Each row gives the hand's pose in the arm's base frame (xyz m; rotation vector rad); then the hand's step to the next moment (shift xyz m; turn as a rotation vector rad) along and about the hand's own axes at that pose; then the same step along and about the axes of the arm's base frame.
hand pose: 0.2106 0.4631 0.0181 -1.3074 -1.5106 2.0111
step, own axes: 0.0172 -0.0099 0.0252 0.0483 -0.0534 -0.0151
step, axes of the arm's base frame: -0.0320 0.0008 0.0012 -0.0281 0.0639 0.0233
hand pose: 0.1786 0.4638 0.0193 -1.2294 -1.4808 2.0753
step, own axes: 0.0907 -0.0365 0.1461 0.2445 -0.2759 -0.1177
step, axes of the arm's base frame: -0.1752 -0.0141 0.0046 -0.1111 0.3511 0.1190
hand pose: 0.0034 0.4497 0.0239 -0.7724 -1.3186 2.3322
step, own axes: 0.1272 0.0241 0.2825 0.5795 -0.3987 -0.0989
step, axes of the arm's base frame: -0.2744 -0.1326 0.0609 -0.3828 0.5825 0.1371
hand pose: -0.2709 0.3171 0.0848 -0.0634 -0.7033 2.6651
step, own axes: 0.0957 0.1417 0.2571 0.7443 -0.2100 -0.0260
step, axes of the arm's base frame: -0.1740 -0.1977 0.1611 -0.6118 0.4588 0.1182
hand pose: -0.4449 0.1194 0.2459 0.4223 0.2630 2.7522
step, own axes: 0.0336 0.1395 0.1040 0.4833 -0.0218 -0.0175
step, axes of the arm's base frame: -0.0394 -0.1034 0.1384 -0.4324 0.1920 0.1026
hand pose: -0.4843 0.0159 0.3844 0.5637 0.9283 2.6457
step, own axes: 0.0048 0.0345 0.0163 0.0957 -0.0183 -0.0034
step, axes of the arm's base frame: -0.0015 -0.0155 0.0352 -0.0838 0.0486 0.0114
